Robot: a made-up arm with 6 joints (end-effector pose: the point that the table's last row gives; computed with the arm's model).
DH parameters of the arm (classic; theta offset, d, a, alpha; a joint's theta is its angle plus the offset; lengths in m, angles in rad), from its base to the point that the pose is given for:
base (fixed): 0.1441 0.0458 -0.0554 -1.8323
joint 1: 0 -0.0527 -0.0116 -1.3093
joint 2: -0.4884 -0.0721 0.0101 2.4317
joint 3: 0 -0.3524 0.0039 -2.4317
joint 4: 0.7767 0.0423 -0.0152 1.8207
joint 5: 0 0.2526 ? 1.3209
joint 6: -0.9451 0 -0.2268 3.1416
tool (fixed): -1.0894 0.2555 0 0
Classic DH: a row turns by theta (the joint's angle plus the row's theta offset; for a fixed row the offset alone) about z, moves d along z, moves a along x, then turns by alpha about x.
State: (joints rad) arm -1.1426 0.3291 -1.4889 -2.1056 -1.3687 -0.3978
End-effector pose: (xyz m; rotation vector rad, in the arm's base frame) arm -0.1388 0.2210 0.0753 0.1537 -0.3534 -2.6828
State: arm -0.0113 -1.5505 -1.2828 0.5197 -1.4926 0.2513
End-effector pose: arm 0.4611 0.1257 0.1516 -2.2656 0.8910 -1.5416
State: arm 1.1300 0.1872 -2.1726 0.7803 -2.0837 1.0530
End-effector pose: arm -0.3095 -0.2273 0.1969 -0.2569 -1.3472 -0.3486
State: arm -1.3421 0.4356 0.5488 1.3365 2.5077 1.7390
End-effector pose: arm 0.1356 0.0846 0.0348 -0.3028 -1.6102 -0.2230
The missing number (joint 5, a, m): 0.3505
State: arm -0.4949 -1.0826 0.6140 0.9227 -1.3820 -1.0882
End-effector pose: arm 0.1440 0.5563 0.3095 -1.4947 0.2658 -1.7777
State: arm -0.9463 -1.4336 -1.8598 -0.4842 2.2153 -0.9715
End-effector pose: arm -0.3087 0.3434 -0.3147 2.3040 1.0693 -0.3028
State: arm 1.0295 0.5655 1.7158 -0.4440 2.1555 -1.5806
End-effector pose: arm -0.1836 -0.4123 0.6875 -0.3680 1.5709 -1.2690
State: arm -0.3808 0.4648 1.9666 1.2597 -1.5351 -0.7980
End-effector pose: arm 0.5018 0.1619 -0.1228 1.8287 -0.3999 2.0298
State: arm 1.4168 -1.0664 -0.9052 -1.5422 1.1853 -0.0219
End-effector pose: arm -0.6672 -0.0106 0.0673 -1.1163 -1.9595 1.4507
